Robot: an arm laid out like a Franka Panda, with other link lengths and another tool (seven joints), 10 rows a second.
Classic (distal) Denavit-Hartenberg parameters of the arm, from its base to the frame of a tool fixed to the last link. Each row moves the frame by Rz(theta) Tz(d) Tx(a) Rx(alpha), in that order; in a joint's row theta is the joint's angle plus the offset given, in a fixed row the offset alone. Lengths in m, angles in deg.
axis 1: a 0  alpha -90  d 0.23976  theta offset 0
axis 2: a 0  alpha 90  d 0  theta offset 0
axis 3: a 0.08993  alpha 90  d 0.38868  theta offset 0
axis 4: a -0.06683  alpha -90  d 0  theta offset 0
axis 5: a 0  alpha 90  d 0.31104  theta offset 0
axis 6: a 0.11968  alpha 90  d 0  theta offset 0
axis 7: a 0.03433  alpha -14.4  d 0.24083  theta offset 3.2
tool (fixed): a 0  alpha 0  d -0.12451  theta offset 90
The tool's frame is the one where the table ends.
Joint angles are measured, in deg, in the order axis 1, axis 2, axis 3, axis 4, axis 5, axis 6, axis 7. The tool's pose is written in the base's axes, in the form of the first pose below.
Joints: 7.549 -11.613 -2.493 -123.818 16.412 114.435 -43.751
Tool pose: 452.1, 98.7, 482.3, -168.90, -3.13, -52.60
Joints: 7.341 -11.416 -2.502 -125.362 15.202 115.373 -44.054
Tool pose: 450.2, 95.4, 469.5, -170.20, -3.76, -52.20
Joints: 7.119 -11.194 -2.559 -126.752 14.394 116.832 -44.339
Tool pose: 449.8, 91.6, 459.3, -170.81, -4.44, -52.16
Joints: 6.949 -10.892 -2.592 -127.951 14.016 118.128 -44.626
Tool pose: 449.6, 89.0, 450.1, -171.23, -4.76, -52.16
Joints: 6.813 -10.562 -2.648 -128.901 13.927 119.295 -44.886
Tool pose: 450.1, 86.7, 442.6, -171.43, -4.89, -52.29
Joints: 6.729 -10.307 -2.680 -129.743 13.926 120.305 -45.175
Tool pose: 450.1, 85.2, 436.3, -171.55, -4.97, -52.33
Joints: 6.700 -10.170 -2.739 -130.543 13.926 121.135 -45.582
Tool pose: 449.2, 83.9, 430.9, -171.65, -5.03, -52.19
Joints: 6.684 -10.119 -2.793 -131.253 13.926 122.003 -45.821
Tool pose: 448.5, 82.8, 427.0, -171.60, -5.19, -52.21
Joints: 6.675 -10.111 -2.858 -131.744 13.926 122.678 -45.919
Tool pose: 448.1, 81.7, 424.7, -171.50, -5.36, -52.33
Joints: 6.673 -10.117 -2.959 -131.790 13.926 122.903 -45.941
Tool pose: 448.5, 80.7, 424.8, -171.35, -5.47, -52.47
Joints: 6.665 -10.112 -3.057 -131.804 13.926 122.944 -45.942
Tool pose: 448.7, 79.8, 424.8, -171.33, -5.47, -52.59
